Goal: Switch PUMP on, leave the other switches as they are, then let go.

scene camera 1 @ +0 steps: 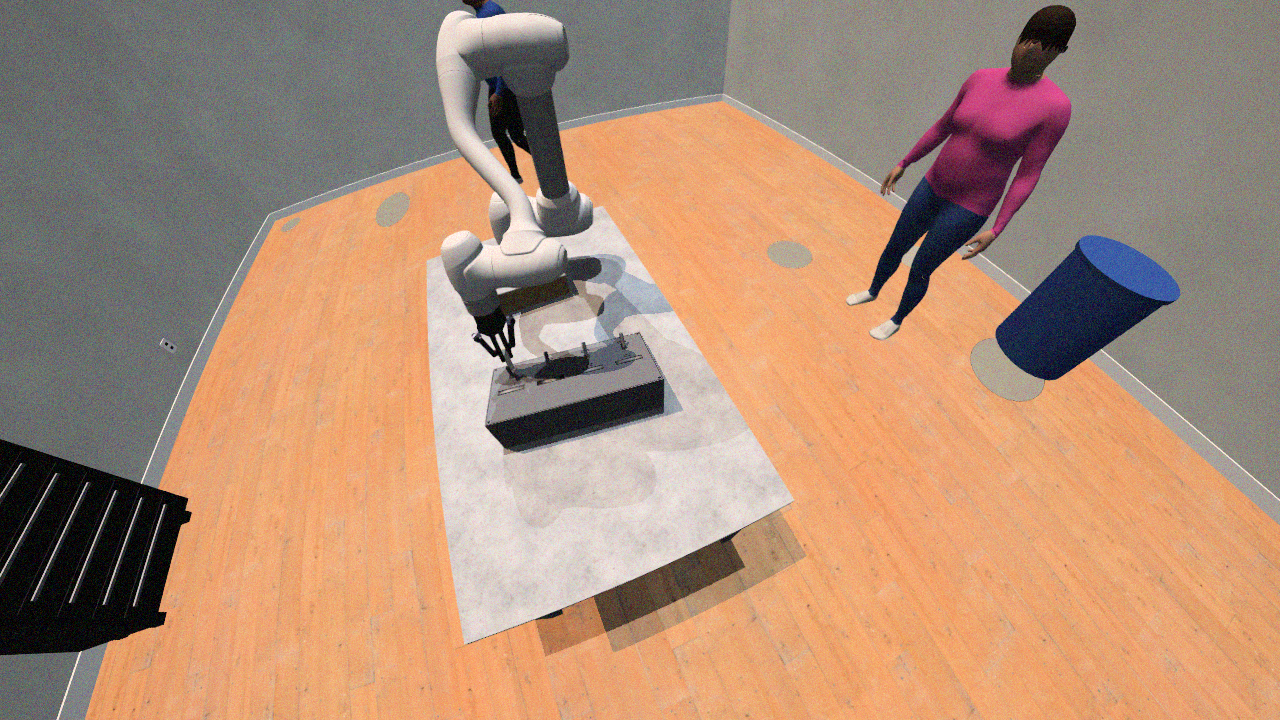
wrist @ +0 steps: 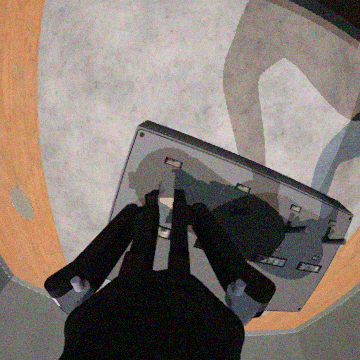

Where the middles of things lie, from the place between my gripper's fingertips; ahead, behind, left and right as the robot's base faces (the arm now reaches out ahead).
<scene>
The grey switch box [scene camera 1: 537, 401] lies 80 mm ahead of my hand, 180 mm to the left of it and 30 mm below it.
</scene>
